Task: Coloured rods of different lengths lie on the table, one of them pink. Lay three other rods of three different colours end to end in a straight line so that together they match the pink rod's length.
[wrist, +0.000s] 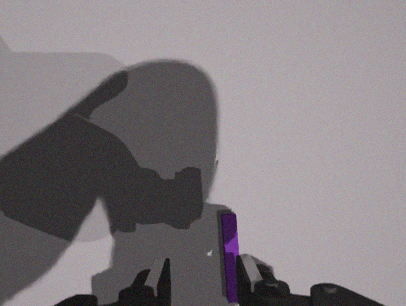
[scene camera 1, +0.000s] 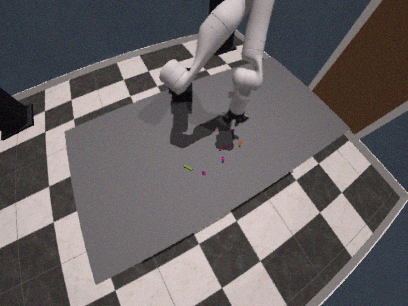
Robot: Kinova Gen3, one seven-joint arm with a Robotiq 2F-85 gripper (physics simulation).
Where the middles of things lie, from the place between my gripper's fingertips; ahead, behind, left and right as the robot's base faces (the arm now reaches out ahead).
Labels:
Now: the purple rod (wrist: 229,223) 2 cm ahead of my hand, 2 cm to the left of it and 8 cm below it.

